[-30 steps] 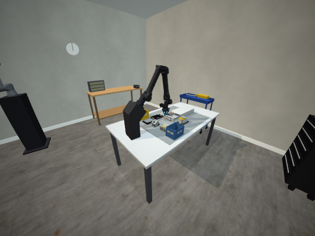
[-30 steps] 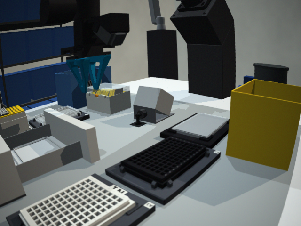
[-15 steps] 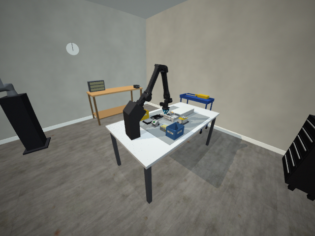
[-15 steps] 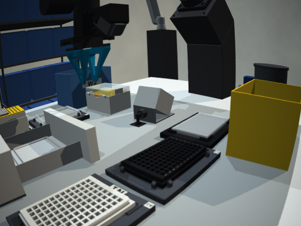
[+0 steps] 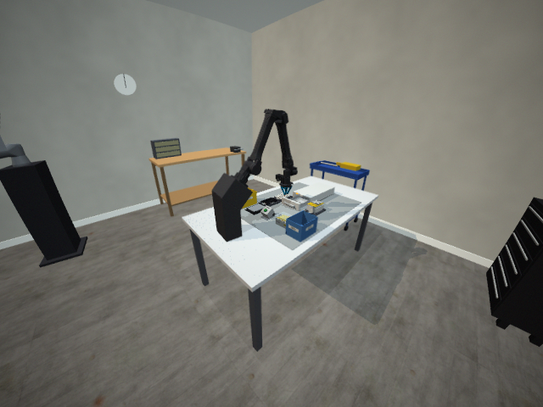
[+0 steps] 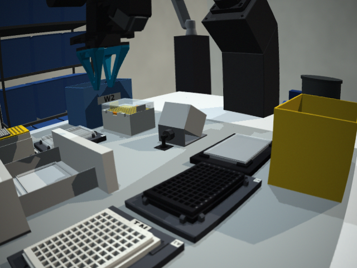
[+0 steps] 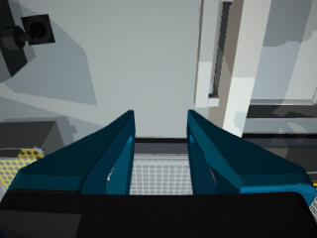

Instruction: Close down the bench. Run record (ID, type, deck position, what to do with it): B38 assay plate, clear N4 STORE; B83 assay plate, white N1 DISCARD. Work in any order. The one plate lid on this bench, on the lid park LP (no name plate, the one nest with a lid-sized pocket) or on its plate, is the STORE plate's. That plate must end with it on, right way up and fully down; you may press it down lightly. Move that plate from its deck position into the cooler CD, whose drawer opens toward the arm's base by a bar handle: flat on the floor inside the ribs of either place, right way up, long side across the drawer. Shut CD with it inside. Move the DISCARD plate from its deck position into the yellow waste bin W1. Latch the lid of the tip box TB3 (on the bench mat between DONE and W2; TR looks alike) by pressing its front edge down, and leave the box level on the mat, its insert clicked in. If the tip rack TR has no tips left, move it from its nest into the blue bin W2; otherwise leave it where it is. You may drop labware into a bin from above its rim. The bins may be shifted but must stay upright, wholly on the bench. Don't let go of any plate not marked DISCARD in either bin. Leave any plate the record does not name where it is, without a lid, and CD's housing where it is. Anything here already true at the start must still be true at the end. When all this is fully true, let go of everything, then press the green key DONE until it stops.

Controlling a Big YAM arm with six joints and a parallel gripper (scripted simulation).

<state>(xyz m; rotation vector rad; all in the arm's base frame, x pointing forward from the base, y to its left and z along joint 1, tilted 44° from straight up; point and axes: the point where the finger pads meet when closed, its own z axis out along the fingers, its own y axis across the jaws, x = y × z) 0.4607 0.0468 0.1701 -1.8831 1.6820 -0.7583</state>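
The clear plate lid lies 19 cm behind my hand, 15 cm to the left of it and 13 cm below it. Also, from my hand: grey done key housing 20 cm behind, 1 cm to the right, 10 cm below; then cooler drawer 17 cm ahead, 2 cm to the left, 12 cm below; then clear plate 2 cm ahead, 19 cm to the right, 13 cm below.
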